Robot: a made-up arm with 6 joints.
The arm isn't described. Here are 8 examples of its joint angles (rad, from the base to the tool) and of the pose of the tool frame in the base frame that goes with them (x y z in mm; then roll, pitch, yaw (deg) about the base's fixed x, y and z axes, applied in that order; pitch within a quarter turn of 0, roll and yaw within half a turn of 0).
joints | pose
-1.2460 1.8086 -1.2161 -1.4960 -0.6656 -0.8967 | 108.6 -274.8 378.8 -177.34 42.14 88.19
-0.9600 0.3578 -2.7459 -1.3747 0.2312 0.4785 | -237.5 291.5 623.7 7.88 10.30 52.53
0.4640 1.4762 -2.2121 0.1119 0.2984 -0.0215 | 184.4 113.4 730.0 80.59 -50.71 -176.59
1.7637 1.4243 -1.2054 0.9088 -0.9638 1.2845 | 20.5 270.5 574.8 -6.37 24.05 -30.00
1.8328 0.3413 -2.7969 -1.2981 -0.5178 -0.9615 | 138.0 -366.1 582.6 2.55 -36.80 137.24
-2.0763 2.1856 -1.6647 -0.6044 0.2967 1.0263 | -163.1 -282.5 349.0 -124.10 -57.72 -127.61
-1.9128 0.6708 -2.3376 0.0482 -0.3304 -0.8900 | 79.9 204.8 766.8 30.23 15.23 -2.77
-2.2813 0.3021 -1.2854 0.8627 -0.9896 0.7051 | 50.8 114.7 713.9 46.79 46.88 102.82
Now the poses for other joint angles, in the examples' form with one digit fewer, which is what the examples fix.
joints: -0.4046 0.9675 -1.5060 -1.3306 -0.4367 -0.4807
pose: 160 -63 687 100.3 43.5 64.8
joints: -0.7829 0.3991 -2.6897 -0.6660 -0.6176 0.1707
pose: -231 288 615 -16.8 52.7 31.4
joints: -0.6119 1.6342 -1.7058 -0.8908 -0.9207 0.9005
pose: 254 -106 598 97.2 -33.5 144.9
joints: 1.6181 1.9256 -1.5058 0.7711 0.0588 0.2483
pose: -16 363 442 -57.1 -48.7 21.2
